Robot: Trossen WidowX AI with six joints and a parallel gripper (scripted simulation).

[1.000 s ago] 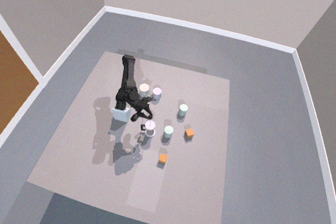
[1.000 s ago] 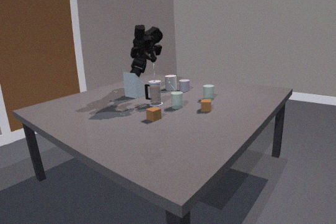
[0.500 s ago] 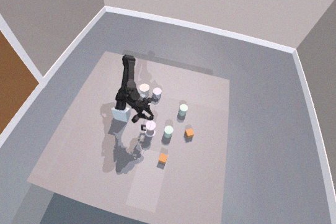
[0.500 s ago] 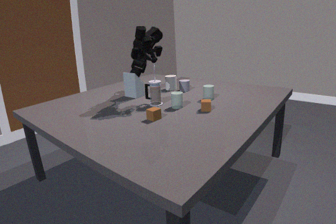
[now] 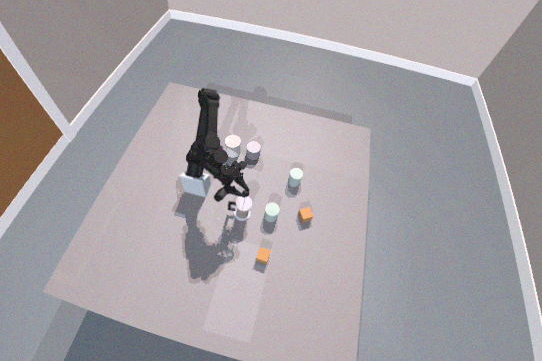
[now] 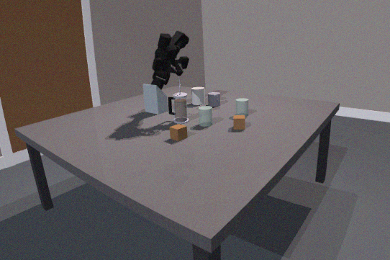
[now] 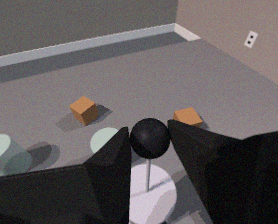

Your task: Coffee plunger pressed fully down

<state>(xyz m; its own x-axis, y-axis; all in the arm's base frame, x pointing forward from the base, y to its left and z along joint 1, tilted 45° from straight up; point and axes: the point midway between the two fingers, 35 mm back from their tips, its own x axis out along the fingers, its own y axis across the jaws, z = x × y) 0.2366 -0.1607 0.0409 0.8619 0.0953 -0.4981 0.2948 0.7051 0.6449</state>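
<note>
The coffee press is 12 cm below my gripper tip, 3 cm behind it and 1 cm to the left of it. The rest, counted from my gripper tip: white cylinder: 34 cm to the left, 20 cm below, 15 cm behind.
</note>
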